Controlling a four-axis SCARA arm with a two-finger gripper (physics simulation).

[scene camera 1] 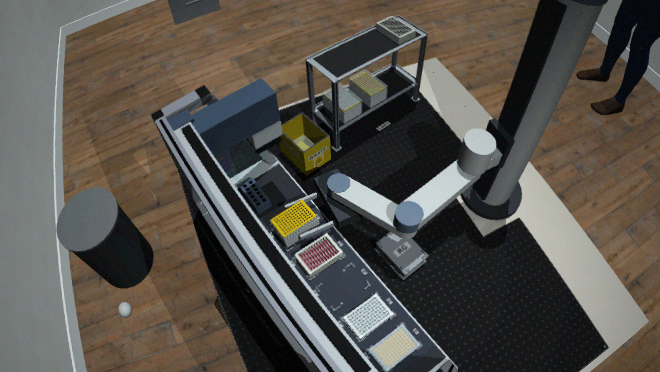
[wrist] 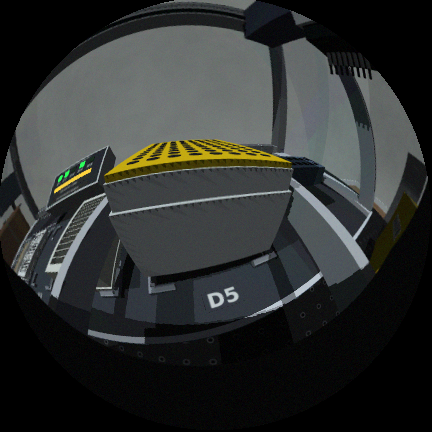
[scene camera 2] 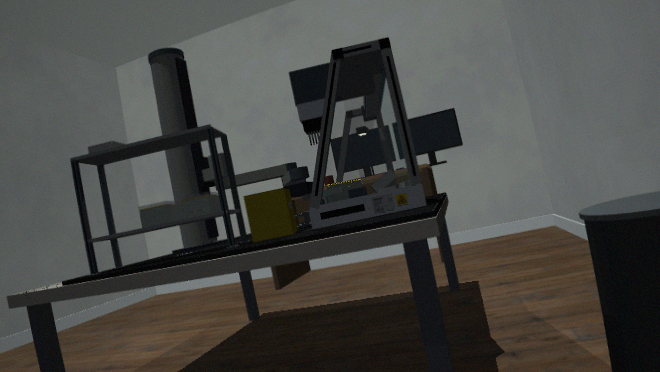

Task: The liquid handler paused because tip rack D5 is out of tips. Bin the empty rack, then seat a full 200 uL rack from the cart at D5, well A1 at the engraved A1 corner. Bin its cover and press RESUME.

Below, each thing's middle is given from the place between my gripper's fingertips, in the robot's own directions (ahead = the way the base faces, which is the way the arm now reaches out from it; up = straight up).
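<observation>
Tan rack [scene camera 1: 400, 343], from my hand: 490 mm to the left, 110 mm behind, 40 mm below. Farthest from my hand of the things named here, going by their middles: the rack. Grey box marked RG [scene camera 1: 406, 253], from my hand: 280 mm behind, 210 mm to the left, 70 mm below. Yellow WASTE bin [scene camera 1: 307, 161]: my hand 310 mm to the left of it, 170 mm past it, 40 mm above it.
</observation>
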